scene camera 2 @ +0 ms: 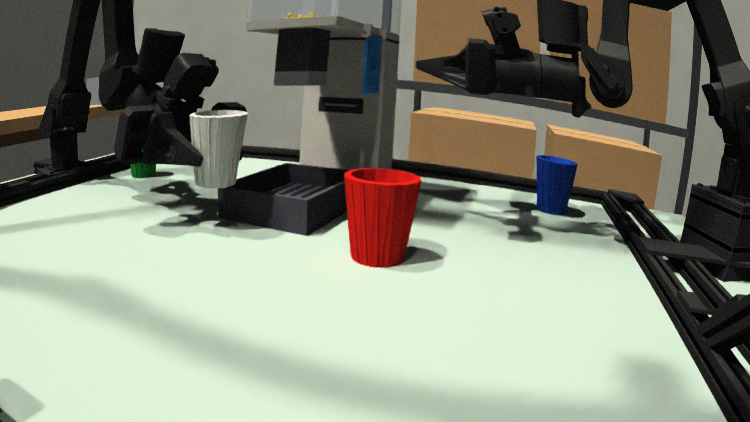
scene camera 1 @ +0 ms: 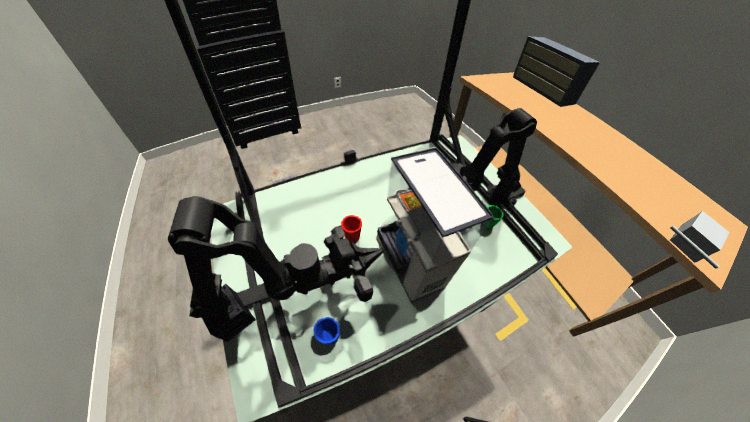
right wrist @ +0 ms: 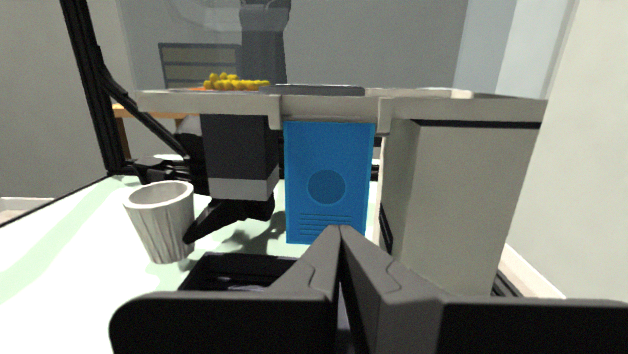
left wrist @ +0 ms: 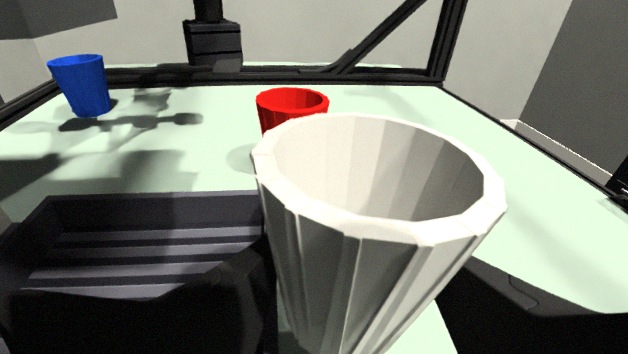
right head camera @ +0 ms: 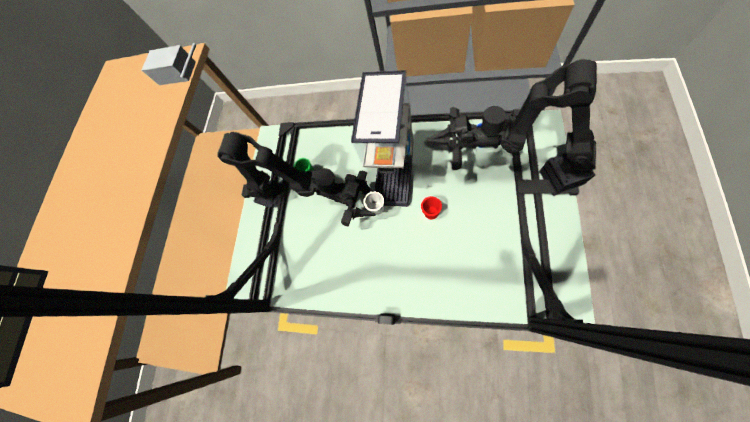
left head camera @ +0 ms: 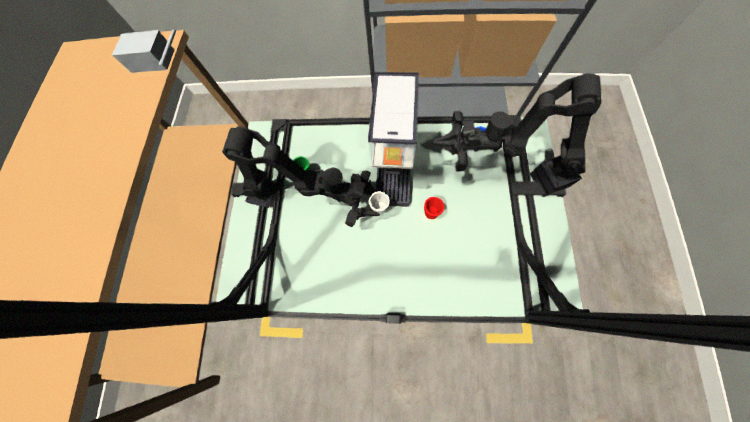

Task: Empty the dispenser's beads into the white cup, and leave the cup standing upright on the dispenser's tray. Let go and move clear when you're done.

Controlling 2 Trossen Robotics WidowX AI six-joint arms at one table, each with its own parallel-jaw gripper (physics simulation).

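Frame: origin at the left arm's base, x back, y right, z up, level; metres.
Seen in the pictures: left gripper, fingertip midpoint: (scene camera 2: pixel 221 159) (right wrist: pixel 160 236) (right head camera: pixel 378 206) (left head camera: pixel 382 206); right gripper, fingertip midpoint: (scene camera 2: pixel 416 65) (scene camera 1: pixel 383 250) (right wrist: pixel 337 235) (right head camera: pixel 426 140) (left head camera: pixel 431 142); left arm's base, origin of the base link: (scene camera 2: pixel 65 167) (scene camera 1: pixel 501 193) (right head camera: pixel 268 193) (left head camera: pixel 261 192); right arm's base, origin of the base link: (scene camera 2: pixel 739 196) (scene camera 1: pixel 218 307) (left wrist: pixel 210 22) (right head camera: pixel 572 166) (left head camera: pixel 561 170).
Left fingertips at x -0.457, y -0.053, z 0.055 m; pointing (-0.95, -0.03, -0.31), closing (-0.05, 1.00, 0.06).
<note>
Offsets run from my left fingertips to a thing's top centre. "spot": to the spot under its first point.
The white cup @[dx +0.011, dy +0.000, dz +0.050 m] (left head camera: pixel 378 202) (right head camera: pixel 373 202) (scene camera 2: pixel 218 149) (right wrist: pixel 165 220) is upright and looks empty in the left wrist view. My left gripper (left wrist: pixel 351 245) is shut on it, holding it above the table beside the tray's front left corner. The tray @[spot: dx -0.026, dy -0.038, dz -0.060 m] (scene camera 2: pixel 262 212) (left wrist: pixel 160 210) lies below the dispenser's dark spout @[spot: dx -0.020, dy -0.095, dz +0.111 m] (scene camera 2: pixel 301 55). Yellow beads (scene camera 2: pixel 300 15) (right wrist: pixel 235 84) lie in the hopper of the dispenser @[spot: dx -0.002, dy -0.299, dz +0.120 m] (scene camera 1: pixel 432 272) (right wrist: pixel 450 200). My right gripper (left head camera: pixel 425 144) (scene camera 1: pixel 381 251) (scene camera 2: pixel 419 64) (right wrist: pixel 337 235) is shut and empty, facing the blue panel @[dx -0.049, dy -0.197, dz +0.146 m] (right wrist: pixel 327 150) (scene camera 2: pixel 371 62) on the dispenser's side, apart from it.
A red cup @[dx -0.164, dy -0.050, dz +0.000 m] (left head camera: pixel 433 207) (scene camera 2: pixel 381 220) stands right of the tray, towards the front. A blue cup @[dx -0.263, dy -0.364, dz +0.000 m] (scene camera 1: pixel 326 330) (scene camera 2: pixel 555 183) stands near the right arm. A green cup (left head camera: pixel 301 163) (scene camera 1: pixel 493 216) stands near the left arm. A black frame edges the table.
</note>
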